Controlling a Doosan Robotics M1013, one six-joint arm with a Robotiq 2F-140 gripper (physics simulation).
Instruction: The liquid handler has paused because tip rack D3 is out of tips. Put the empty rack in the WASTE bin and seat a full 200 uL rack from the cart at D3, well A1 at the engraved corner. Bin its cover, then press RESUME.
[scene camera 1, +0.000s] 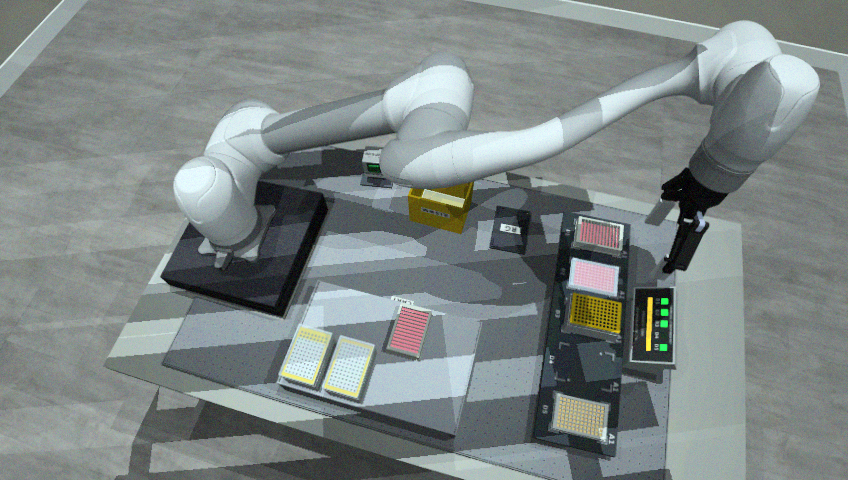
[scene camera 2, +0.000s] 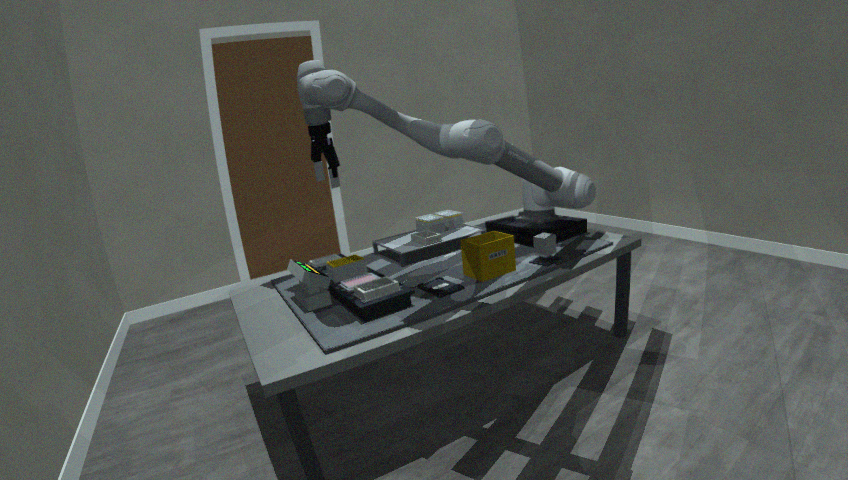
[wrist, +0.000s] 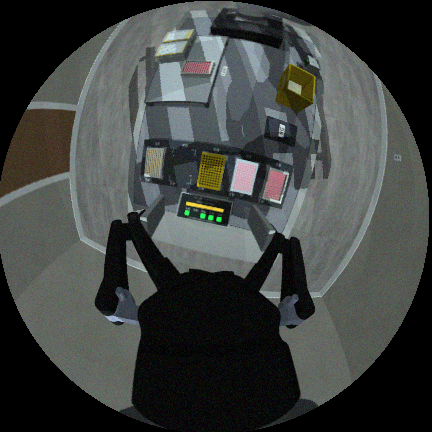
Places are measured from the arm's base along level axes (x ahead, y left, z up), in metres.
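Where they show: gripper, fingertip midpoint: (scene camera 1: 654, 249) (scene camera 2: 328, 183) (wrist: 207, 208); arm's base, link origin: (scene camera 1: 238, 230) (scene camera 2: 539, 219).
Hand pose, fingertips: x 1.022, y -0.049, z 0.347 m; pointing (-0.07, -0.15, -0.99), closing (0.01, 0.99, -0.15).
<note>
Things, the pixels of their centre, and the offset from my fingertips. "spot": a spot on its surface instead. Level surfaces: height alone.
- status panel, surface spot: (scene camera 1: 653, 327) (wrist: 200, 208) spot: dx +0.109, dy -0.049, dz -0.284 m
- yellow rack, body centre: (scene camera 1: 592, 316) (wrist: 211, 170) (scene camera 2: 346, 268) dx -0.030, dy -0.032, dz -0.322 m
- black deck, surface height: dz -0.352 m
- yellow WASTE bin, body centre: (scene camera 1: 441, 199) (scene camera 2: 488, 255) (wrist: 294, 87) dx -0.471, dy +0.257, dz -0.341 m
- pale flat piece, body centre: (scene camera 1: 440, 207) (wrist: 290, 92) dx -0.471, dy +0.257, dz -0.390 m
- cart, body centre: (scene camera 1: 382, 355) (scene camera 2: 429, 241) (wrist: 187, 64) dx -0.538, dy -0.215, dz -0.375 m
- pink rack, body centre: (scene camera 1: 594, 276) (scene camera 2: 360, 281) (wrist: 243, 176) dx -0.024, dy +0.092, dz -0.345 m
- tan rack, body centre: (scene camera 1: 580, 416) (scene camera 2: 325, 260) (wrist: 153, 162) dx -0.042, dy -0.280, dz -0.345 m
- black holder, body centre: (scene camera 1: 510, 229) (scene camera 2: 440, 286) (wrist: 281, 130) dx -0.257, dy +0.230, dz -0.401 m
- small box with a green screen, body centre: (scene camera 1: 377, 165) (scene camera 2: 545, 248) (wrist: 309, 66) dx -0.688, dy +0.353, dz -0.356 m
My gripper (scene camera 1: 661, 240) (scene camera 2: 327, 177) (wrist: 207, 208) is open and empty, high above the status panel (scene camera 1: 653, 327) (wrist: 205, 209) side of the deck. A yellow rack (scene camera 1: 595, 313) (scene camera 2: 345, 262) (wrist: 212, 170) with a grid of dark holes stands at D3 on the black deck (scene camera 1: 550, 356). The yellow WASTE bin (scene camera 1: 437, 217) (scene camera 2: 489, 255) (wrist: 301, 100) holds a pale flat piece (scene camera 1: 443, 197) (wrist: 295, 87). Two yellow-edged, pale-topped racks (scene camera 1: 306, 355) (scene camera 1: 349, 367) stand side by side on the cart (scene camera 1: 428, 392) (wrist: 172, 96). Well A1 and a RESUME button cannot be made out.
A red rack (scene camera 1: 410, 330) (wrist: 198, 68) is also on the cart. The deck holds a red rack (scene camera 1: 598, 234), a pink rack (scene camera 1: 593, 276) and a tan rack (scene camera 1: 580, 415). A black holder (scene camera 1: 509, 237) and a small box with a green screen (scene camera 1: 373, 163) flank the bin.
</note>
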